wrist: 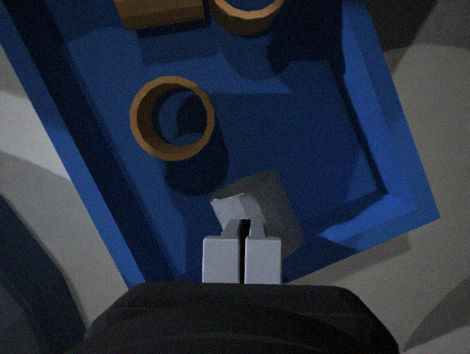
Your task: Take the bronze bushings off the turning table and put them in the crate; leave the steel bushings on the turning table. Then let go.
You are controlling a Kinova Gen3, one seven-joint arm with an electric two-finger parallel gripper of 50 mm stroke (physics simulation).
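Frame: origin at the arm's base, x right, y ahead, z up, level; centimetres.
Where they show: gripper, fingertip midpoint: (245, 242).
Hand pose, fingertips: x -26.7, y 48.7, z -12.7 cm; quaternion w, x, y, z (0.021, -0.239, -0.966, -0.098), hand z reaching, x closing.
Things, the pixels of their top centre, and the offset from my fingertips. Level surfaces: height alone.
- blue crate, top centre: (215, 94) dx -1.9, dy -6.7, dz +0.2 cm
- grey steel bushing, top centre: (260, 228) dx -0.9, dy -0.2, dz -0.5 cm
- grey surface, surface height: dz -4.8 cm
I look down into the blue crate (367, 105). Three bronze bushings are inside it. One (142, 133) stands upright at the left middle. One (163, 12) lies on its side at the top left, cut off by the frame edge. One (244, 21) stands upright at the top middle. A grey steel bushing (276, 200) lies on its side in the crate, just beyond my fingertips. My gripper (245, 242) is shut with nothing between the fingers, and its tips sit in front of the steel bushing's near end.
The crate's walls (93, 197) rise on the left and on the right. A grey surface (374, 281) shows outside the crate at the lower right and lower left. My dark wrist body (233, 316) fills the bottom of the view.
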